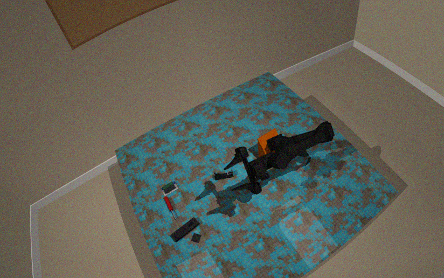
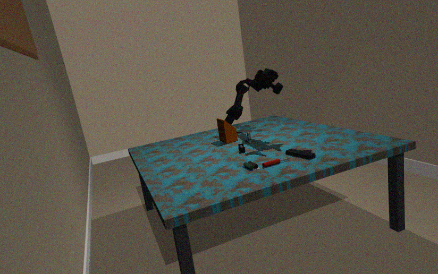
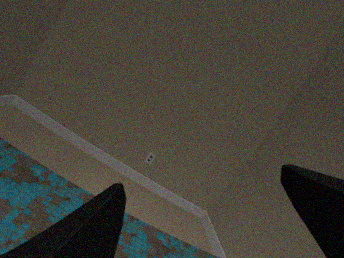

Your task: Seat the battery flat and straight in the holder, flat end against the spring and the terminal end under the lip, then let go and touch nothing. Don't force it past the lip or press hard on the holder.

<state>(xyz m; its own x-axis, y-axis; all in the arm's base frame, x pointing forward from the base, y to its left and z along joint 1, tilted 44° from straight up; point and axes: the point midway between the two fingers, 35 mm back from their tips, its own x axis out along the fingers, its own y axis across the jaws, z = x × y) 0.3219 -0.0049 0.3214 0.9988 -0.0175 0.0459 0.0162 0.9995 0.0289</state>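
Right now the battery is 160 mm behind my gripper tip, 140 mm to the right of it and 350 mm below it. Also, from my gripper tip: black square (240 mm ahead, 10 mm to the left, 380 mm below); then long black box (280 mm ahead, 60 mm to the right, 370 mm below); then red-handled screwdriver (300 mm ahead, 200 mm to the right, 370 mm below).
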